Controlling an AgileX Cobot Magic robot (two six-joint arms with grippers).
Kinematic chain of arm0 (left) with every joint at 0, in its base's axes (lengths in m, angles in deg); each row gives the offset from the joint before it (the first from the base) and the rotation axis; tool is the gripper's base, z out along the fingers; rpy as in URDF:
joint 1: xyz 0 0 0.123 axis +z
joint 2: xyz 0 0 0 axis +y
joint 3: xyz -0.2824 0 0.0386 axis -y
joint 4: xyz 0.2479 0 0.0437 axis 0.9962 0 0.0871
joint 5: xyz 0 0 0 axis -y
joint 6: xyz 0.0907 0 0.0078 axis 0.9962 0 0.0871
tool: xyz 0 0 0 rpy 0 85 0
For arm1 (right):
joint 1: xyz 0 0 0.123 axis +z
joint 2: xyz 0 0 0 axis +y
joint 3: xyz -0.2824 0 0.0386 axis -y
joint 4: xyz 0.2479 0 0.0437 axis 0.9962 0 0.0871
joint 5: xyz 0 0 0 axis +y
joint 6: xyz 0.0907 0 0.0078 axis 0.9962 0 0.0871
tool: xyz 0 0 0 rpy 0 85 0
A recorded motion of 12 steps. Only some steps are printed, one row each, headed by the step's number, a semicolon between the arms.
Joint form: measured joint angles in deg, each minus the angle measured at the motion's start. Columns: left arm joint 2, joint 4, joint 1, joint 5, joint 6, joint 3; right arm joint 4, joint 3, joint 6, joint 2, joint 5, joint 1.
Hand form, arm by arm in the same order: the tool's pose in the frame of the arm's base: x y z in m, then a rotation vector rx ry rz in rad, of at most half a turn. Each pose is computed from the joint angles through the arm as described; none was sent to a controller.
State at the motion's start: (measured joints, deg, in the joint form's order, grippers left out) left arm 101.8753 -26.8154 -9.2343 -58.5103 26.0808 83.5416; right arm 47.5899 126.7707 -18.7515 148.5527 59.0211 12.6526
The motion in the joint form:
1: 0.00 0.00 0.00 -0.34 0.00 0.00; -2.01 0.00 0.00 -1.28 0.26 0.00
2: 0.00 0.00 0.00 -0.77 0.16 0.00; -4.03 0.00 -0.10 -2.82 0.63 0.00
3: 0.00 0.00 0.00 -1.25 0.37 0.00; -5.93 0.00 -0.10 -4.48 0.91 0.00
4: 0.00 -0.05 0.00 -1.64 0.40 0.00; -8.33 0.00 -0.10 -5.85 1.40 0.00
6: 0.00 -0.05 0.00 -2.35 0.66 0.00; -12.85 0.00 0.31 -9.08 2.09 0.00
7: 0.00 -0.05 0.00 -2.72 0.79 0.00; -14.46 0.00 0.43 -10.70 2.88 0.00
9: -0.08 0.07 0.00 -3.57 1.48 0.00; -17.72 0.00 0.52 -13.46 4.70 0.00
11: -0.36 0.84 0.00 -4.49 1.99 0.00; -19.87 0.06 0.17 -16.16 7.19 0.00
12: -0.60 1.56 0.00 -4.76 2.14 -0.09; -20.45 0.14 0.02 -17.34 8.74 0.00
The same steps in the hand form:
1: 0.3641 -0.0948 0.2764 0.5872 2.6623 -0.5375; 0.5107 0.1720 0.1321 -0.2915 2.6592 1.0086
2: 0.3634 -0.0949 0.2762 0.5946 2.6670 -0.5402; 0.5097 0.1700 0.1445 -0.3298 2.6495 0.9649
3: 0.3627 -0.0949 0.2760 0.6037 2.6720 -0.5430; 0.5085 0.1679 0.1582 -0.3624 2.6359 0.9226
4: 0.3621 -0.0950 0.2759 0.6073 2.6769 -0.5471; 0.5069 0.1652 0.1686 -0.3989 2.6322 0.8710
6: 0.3610 -0.0951 0.2756 0.6195 2.6846 -0.5517; 0.5031 0.1595 0.1944 -0.4530 2.6114 0.7709
7: 0.3604 -0.0952 0.2755 0.6258 2.6886 -0.5542; 0.5000 0.1573 0.2077 -0.4775 2.6023 0.7370
9: 0.3589 -0.0951 0.2757 0.6506 2.6936 -0.5551; 0.4935 0.1525 0.2293 -0.5262 2.5945 0.6681
11: 0.3568 -0.0940 0.2767 0.6788 2.7003 -0.5421; 0.4850 0.1486 0.2509 -0.5774 2.5882 0.6230
12: 0.3556 -0.0930 0.2773 0.6920 2.7031 -0.5269; 0.4802 0.1472 0.2604 -0.6006 2.5897 0.6131

